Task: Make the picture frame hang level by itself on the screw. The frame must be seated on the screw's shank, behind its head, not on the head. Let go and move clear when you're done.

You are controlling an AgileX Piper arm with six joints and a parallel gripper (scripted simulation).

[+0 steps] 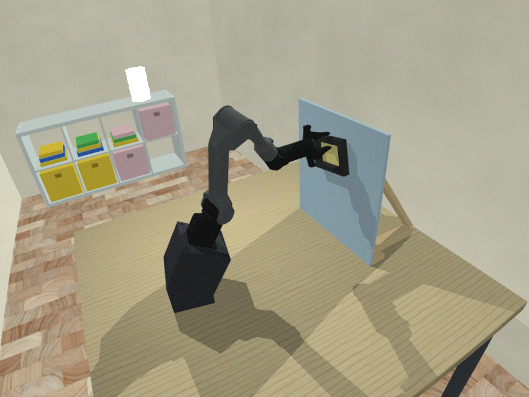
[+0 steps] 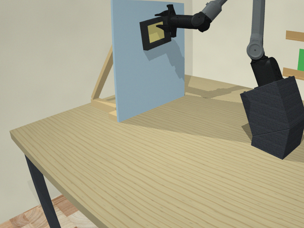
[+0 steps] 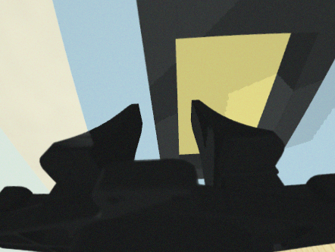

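Right now the black picture frame is 2 cm ahead of my hand and 5 cm below it. Also, from my hand: blue wall board: 4 cm ahead, 16 cm below.
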